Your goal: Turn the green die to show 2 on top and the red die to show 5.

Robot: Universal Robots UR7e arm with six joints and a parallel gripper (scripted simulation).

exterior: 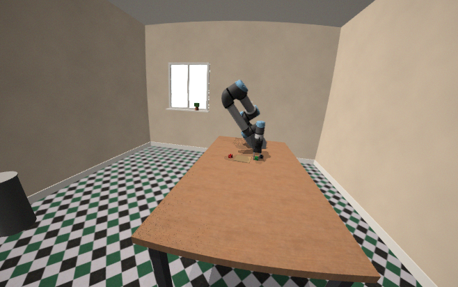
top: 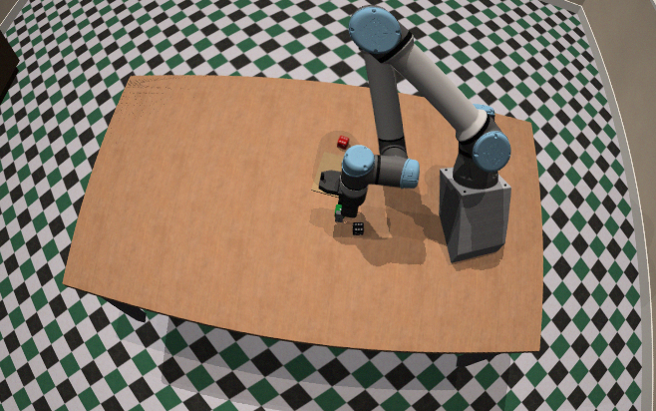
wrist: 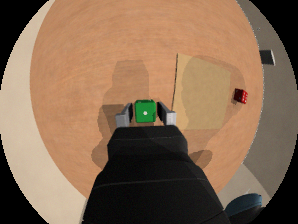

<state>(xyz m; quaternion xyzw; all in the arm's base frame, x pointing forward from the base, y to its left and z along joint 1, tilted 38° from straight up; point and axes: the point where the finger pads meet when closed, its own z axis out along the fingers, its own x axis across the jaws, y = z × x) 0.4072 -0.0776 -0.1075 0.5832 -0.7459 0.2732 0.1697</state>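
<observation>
My hand is right at the green die. Round my hand: black die: 60 mm to the left, 50 mm behind; then tan mat: 120 mm to the right, 20 mm below, 10 mm behind; then red die: 240 mm to the right, 30 mm behind.
</observation>
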